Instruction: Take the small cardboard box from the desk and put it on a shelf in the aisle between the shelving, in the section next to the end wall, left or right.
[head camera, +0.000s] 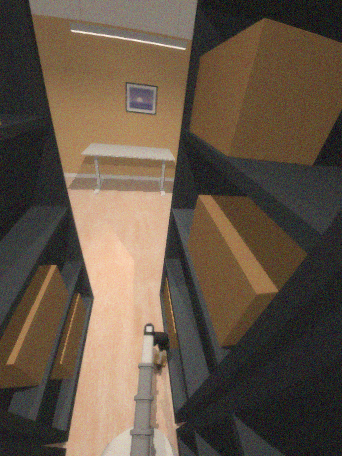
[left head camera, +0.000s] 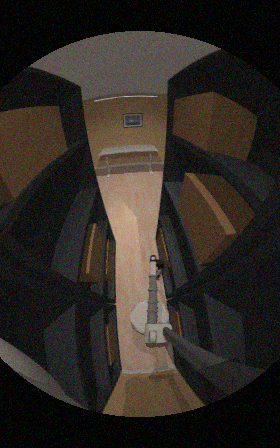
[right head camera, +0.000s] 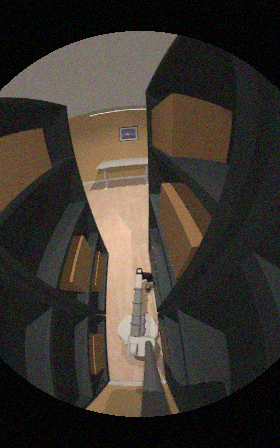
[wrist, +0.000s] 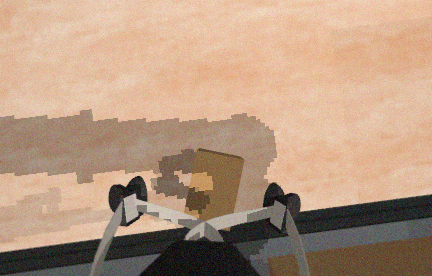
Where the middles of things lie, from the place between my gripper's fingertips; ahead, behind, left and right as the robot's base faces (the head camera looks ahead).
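Small cardboard box (wrist: 216, 176): my gripper 10 mm short of it, 10 mm to the left of it, 90 mm above it.
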